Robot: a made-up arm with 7 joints. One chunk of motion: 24 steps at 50 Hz.
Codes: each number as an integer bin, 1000 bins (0 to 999) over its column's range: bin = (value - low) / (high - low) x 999, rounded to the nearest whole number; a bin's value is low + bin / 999 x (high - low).
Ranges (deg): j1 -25..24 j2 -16..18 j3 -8..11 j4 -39..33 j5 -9..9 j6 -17..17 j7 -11..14
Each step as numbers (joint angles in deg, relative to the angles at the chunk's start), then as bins.
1 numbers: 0.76 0.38 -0.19 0.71 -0.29 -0.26 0.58
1 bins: 525 481 411 551 483 492 463
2 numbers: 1.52 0.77 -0.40 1.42 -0.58 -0.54 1.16
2 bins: 541 493 400 561 467 484 486
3 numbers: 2.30 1.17 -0.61 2.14 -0.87 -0.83 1.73
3 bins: 557 504 389 571 451 475 509
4 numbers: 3.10 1.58 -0.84 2.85 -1.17 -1.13 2.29
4 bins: 573 517 376 581 435 466 531
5 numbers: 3.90 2.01 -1.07 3.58 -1.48 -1.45 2.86
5 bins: 589 529 364 591 417 457 554
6 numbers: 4.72 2.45 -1.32 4.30 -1.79 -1.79 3.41
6 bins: 606 542 351 601 400 447 576
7 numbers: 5.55 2.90 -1.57 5.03 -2.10 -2.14 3.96
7 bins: 623 555 338 611 383 437 598
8 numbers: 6.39 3.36 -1.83 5.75 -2.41 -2.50 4.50
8 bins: 640 569 324 621 366 426 619
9 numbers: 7.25 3.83 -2.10 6.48 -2.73 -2.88 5.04
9 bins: 658 583 310 631 348 415 641
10 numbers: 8.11 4.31 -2.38 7.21 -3.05 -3.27 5.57
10 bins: 675 597 295 641 330 403 662
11 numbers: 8.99 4.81 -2.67 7.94 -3.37 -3.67 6.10
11 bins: 693 611 280 651 312 392 683
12 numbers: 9.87 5.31 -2.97 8.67 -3.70 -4.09 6.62
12 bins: 711 626 264 661 294 379 704
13 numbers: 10.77 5.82 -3.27 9.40 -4.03 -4.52 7.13
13 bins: 729 641 249 672 276 367 724
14 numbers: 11.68 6.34 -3.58 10.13 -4.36 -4.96 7.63
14 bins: 748 656 232 682 258 354 744
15 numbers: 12.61 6.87 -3.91 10.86 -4.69 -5.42 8.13
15 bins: 767 672 215 692 239 340 764
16 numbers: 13.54 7.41 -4.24 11.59 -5.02 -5.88 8.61
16 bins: 786 688 198 702 221 327 784
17 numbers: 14.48 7.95 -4.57 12.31 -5.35 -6.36 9.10
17 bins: 805 704 180 712 203 313 803
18 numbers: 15.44 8.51 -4.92 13.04 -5.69 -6.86 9.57
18 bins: 824 720 162 722 184 298 822
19 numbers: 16.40 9.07 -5.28 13.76 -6.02 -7.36 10.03
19 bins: 844 737 143 732 165 283 840
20 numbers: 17.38 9.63 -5.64 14.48 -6.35 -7.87 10.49
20 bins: 864 753 124 742 147 268 859
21 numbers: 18.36 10.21 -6.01 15.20 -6.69 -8.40 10.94
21 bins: 884 770 105 752 128 253 877
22 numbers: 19.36 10.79 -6.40 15.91 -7.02 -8.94 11.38
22 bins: 904 787 84 762 110 237 894
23 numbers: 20.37 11.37 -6.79 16.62 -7.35 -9.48 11.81
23 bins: 925 804 64 772 92 221 911
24 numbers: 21.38 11.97 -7.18 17.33 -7.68 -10.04 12.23
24 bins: 946 822 43 782 73 205 928
